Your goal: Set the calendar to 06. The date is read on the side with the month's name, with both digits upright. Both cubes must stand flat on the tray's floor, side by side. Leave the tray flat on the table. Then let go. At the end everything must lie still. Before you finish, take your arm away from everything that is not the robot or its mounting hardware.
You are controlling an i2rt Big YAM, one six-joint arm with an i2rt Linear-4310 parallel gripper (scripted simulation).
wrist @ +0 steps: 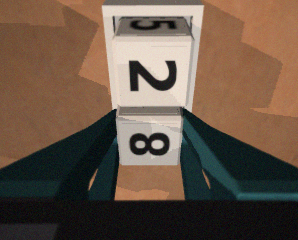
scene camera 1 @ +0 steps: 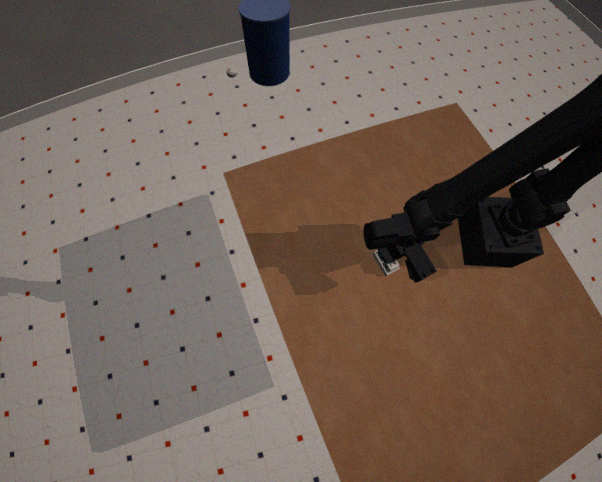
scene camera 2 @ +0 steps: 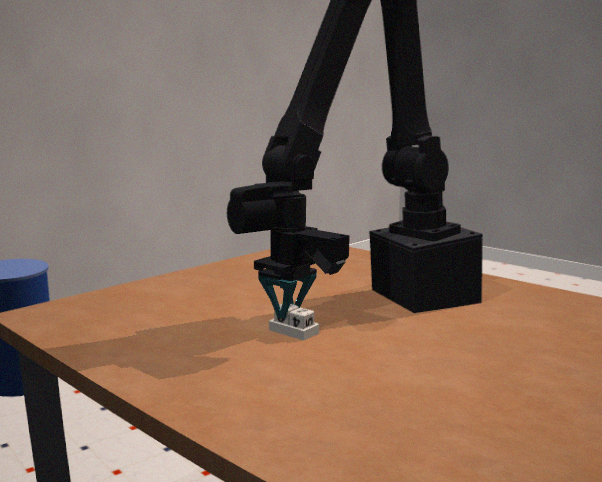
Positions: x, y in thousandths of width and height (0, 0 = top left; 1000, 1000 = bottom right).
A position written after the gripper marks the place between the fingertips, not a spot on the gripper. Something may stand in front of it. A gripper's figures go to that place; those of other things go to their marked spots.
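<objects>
White number cube (wrist: 515, 231), 0.10 m from the lens. Gripper (wrist: 502, 498), 0.13 m from the lens.
</objects>
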